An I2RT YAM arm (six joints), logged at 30 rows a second.
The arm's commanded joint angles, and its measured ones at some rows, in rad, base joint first. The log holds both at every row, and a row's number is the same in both.
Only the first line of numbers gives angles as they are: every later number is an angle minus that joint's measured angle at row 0.
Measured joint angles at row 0:
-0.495, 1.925, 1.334, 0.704, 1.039, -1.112
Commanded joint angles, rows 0 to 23:
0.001, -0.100, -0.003, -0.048, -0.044, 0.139
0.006, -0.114, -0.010, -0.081, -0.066, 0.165
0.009, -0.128, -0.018, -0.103, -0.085, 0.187
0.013, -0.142, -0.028, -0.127, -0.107, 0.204
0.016, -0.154, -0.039, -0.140, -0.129, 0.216
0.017, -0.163, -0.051, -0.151, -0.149, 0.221
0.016, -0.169, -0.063, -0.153, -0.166, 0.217
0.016, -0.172, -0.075, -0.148, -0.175, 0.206
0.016, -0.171, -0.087, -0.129, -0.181, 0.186
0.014, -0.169, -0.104, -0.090, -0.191, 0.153
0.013, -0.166, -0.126, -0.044, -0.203, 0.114
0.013, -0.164, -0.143, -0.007, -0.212, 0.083
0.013, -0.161, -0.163, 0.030, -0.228, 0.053
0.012, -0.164, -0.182, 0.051, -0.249, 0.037
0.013, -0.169, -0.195, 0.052, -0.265, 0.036
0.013, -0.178, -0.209, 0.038, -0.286, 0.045
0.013, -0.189, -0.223, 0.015, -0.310, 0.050
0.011, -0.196, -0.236, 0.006, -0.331, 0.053
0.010, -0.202, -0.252, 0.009, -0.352, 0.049
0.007, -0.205, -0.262, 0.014, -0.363, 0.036
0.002, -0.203, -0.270, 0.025, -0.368, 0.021
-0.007, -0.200, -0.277, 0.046, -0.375, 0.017
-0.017, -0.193, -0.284, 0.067, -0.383, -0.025
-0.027, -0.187, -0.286, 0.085, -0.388, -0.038
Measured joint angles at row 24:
0.000, -0.164, -0.275, -0.008, -0.343, 0.019
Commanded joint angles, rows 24 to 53:
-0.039, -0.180, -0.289, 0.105, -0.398, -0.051
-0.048, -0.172, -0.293, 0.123, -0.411, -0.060
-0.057, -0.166, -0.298, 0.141, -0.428, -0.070
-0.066, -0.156, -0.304, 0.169, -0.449, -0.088
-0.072, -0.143, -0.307, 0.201, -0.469, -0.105
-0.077, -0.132, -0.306, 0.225, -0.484, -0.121
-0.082, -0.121, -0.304, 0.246, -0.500, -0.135
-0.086, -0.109, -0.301, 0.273, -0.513, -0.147
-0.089, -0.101, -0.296, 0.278, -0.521, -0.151
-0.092, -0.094, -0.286, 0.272, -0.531, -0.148
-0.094, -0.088, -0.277, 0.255, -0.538, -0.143
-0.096, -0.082, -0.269, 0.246, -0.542, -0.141
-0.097, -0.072, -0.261, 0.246, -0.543, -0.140
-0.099, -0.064, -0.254, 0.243, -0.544, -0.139
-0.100, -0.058, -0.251, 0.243, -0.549, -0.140
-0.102, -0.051, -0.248, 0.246, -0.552, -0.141
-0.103, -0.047, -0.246, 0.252, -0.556, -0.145
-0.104, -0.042, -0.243, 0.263, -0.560, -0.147
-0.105, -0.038, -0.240, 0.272, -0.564, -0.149
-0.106, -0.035, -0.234, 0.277, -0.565, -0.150
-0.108, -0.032, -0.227, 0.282, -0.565, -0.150
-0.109, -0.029, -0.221, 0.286, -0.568, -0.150
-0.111, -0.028, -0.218, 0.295, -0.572, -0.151
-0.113, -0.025, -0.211, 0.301, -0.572, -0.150
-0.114, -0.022, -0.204, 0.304, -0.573, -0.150
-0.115, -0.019, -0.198, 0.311, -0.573, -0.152
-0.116, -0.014, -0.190, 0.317, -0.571, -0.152
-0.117, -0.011, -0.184, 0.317, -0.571, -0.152
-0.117, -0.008, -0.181, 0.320, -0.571, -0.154
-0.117, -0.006, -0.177, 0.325, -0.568, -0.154
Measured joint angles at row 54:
-0.108, -0.022, -0.214, 0.262, -0.572, -0.160
